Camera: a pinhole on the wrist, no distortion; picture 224 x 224 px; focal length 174.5 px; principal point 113.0 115.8 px. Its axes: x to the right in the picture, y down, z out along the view. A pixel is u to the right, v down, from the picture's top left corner.
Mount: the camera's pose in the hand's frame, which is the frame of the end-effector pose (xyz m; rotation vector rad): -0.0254 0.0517 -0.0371 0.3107 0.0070 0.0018
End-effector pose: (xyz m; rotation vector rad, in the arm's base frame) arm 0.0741 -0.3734 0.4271 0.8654 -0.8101 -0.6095
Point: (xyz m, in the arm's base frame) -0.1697 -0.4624 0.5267
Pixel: 107.3 143.4
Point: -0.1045 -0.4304 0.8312
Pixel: outside the picture
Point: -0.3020 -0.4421 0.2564
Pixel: 21.3 33.5
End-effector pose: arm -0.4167 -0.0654 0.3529 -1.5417 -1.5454 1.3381
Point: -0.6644 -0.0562 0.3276
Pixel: 160.7 94.2
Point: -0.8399 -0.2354 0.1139
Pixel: 109.8 183.8
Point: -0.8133 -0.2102 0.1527
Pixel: 113.3 173.3
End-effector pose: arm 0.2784 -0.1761 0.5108 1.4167 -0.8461 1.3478
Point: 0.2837 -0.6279 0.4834
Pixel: 86.8 202.1
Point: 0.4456 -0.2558 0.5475
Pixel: 172.9 18.4
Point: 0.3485 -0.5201 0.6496
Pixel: 170.5 175.0
